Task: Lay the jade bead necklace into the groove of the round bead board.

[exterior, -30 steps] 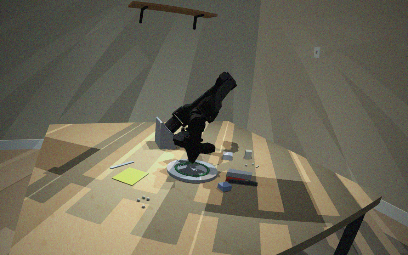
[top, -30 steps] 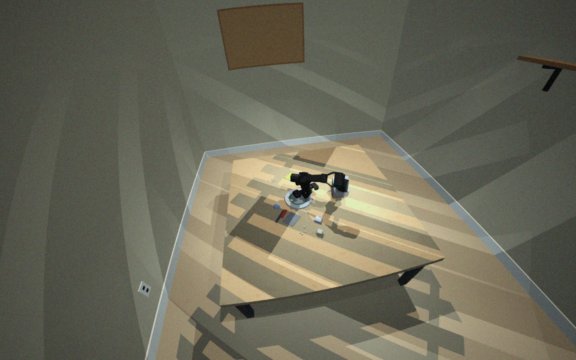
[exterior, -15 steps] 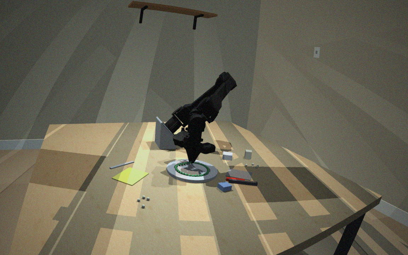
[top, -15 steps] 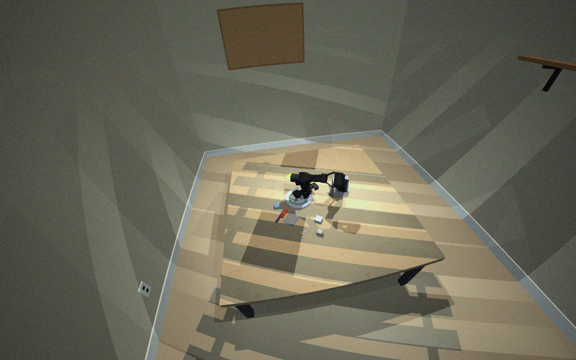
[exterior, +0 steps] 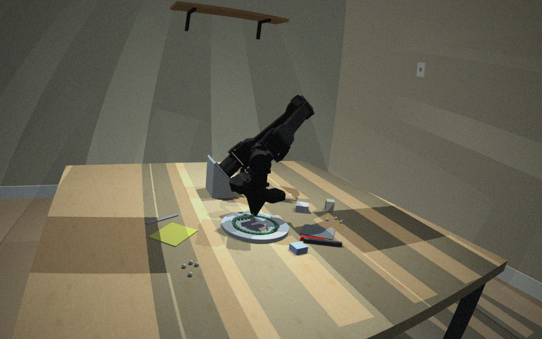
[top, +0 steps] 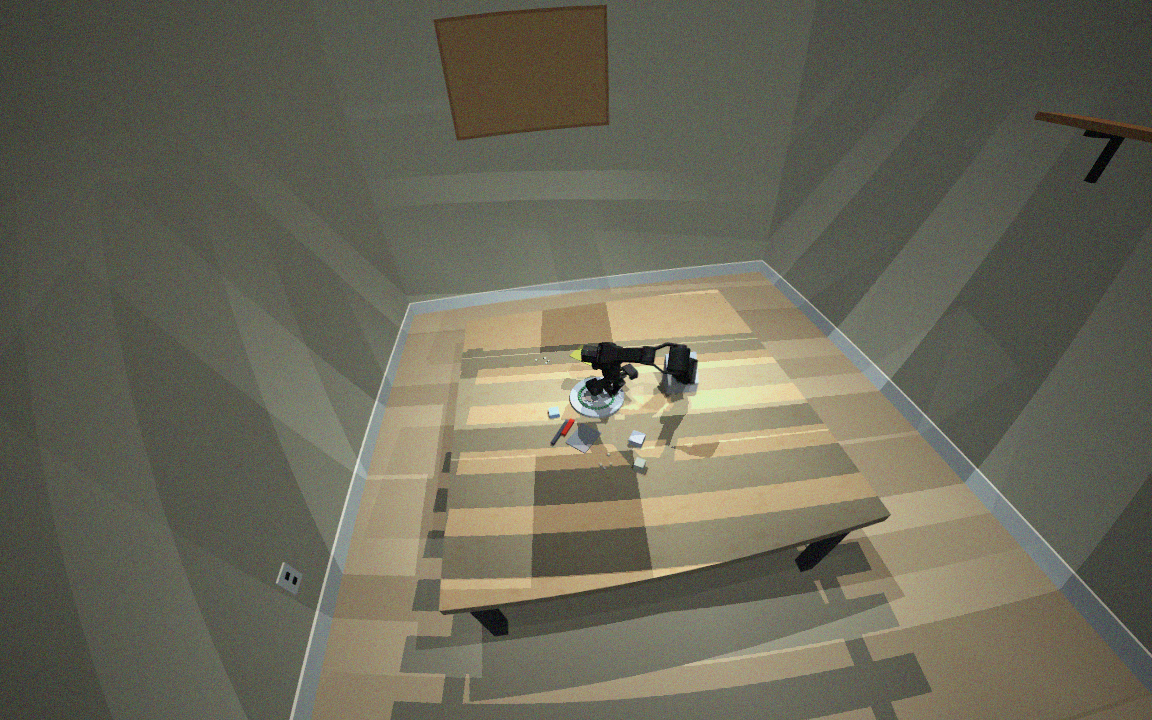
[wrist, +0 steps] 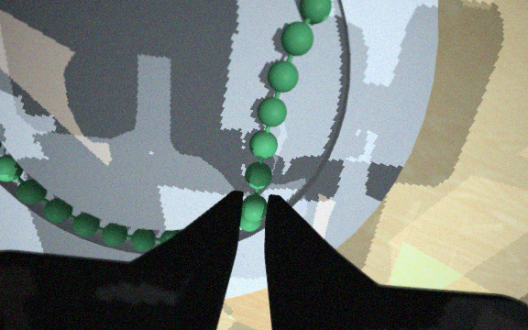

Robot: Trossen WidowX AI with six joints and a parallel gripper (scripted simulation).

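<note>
Right now my gripper tip is 5 cm short of the round grey bead board, 2 cm to the left of it and 1 cm above it. Round my gripper tip: grey plate: 15 cm ahead, 14 cm to the left, 2 cm below; then blue block: 22 cm ahead, 1 cm to the left, 1 cm below; then red and black pen: 20 cm ahead, 9 cm to the left, 1 cm below.
</note>
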